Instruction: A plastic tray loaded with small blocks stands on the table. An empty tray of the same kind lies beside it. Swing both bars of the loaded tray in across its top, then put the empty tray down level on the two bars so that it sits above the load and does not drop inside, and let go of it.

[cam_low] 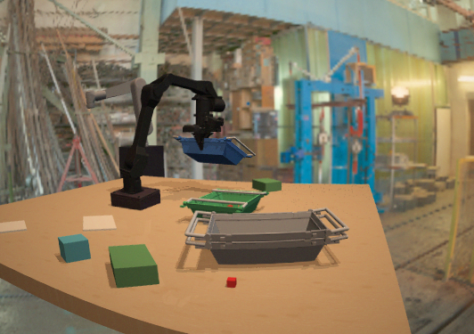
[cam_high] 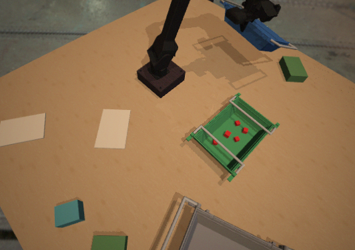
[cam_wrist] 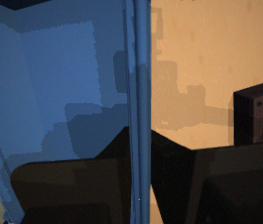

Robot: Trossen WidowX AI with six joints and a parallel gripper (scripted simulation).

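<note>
Now: gripper tip 70 mm to the right of the blue tray and 10 mm short of it. Also, from my gripper tip: teal block (790 mm to the right, 160 mm below, 130 mm ahead).
</note>
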